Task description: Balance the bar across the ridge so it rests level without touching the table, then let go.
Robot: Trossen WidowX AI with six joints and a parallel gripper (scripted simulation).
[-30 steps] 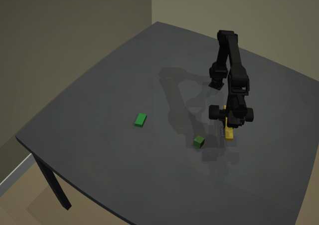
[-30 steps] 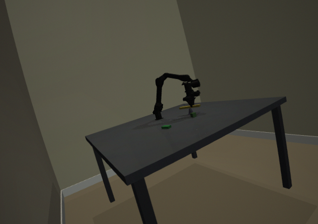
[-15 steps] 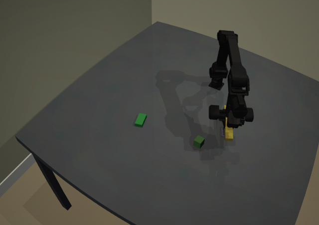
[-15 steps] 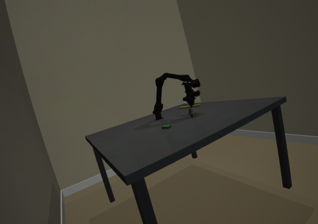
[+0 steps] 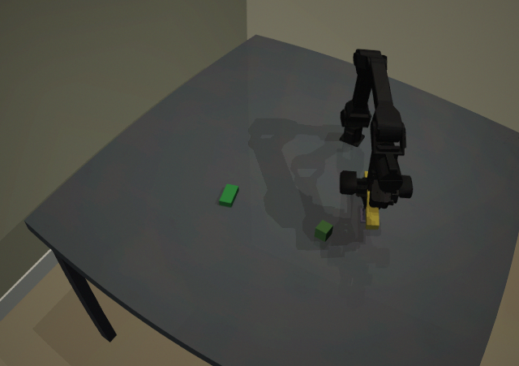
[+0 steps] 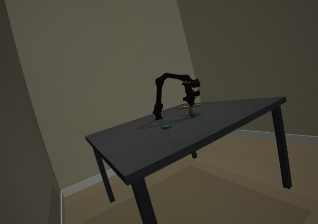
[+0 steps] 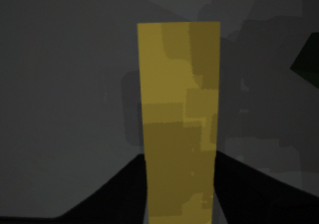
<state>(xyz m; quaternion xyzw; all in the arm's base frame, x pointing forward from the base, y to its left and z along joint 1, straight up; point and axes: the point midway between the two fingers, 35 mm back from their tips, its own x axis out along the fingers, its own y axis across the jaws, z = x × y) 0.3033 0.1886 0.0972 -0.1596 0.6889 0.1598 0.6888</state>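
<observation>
Now: gripper tip 3 cm past the yellow bar and 1 cm to the left of it. The rest, counted from my gripper tip: green cube: 9 cm ahead, 9 cm to the right, 5 cm below; flat green block: 11 cm ahead, 36 cm to the right, 5 cm below.
</observation>
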